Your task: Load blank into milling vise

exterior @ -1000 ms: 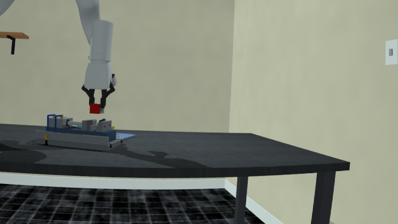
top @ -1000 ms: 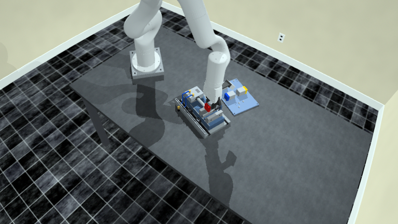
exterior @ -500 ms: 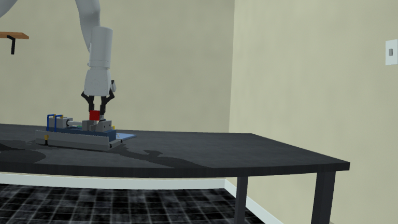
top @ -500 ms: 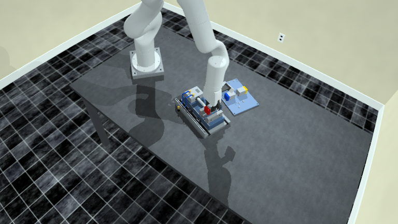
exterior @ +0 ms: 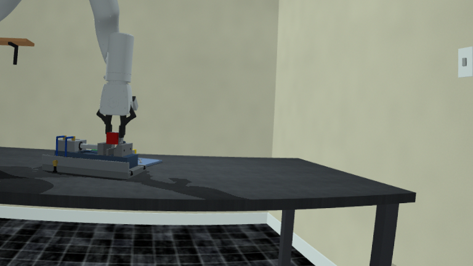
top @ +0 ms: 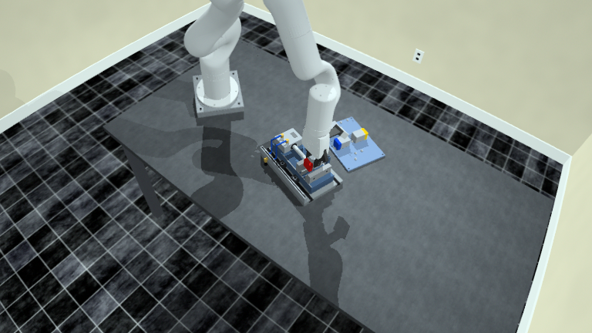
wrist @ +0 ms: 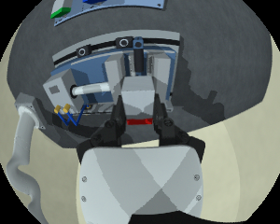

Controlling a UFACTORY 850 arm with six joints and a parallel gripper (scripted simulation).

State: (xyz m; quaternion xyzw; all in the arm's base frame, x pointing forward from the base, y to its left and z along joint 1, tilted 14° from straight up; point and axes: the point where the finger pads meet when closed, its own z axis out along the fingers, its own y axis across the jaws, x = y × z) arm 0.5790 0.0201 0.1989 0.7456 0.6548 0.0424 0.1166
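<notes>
The red-ended blank is 2 cm below my hand. Round my hand: black work stop rod 5 cm to the left, 5 cm below, 1 cm ahead; moving jaw 6 cm below, 3 cm behind, 1 cm to the left; fixed jaw 6 cm below, 3 cm ahead.
</notes>
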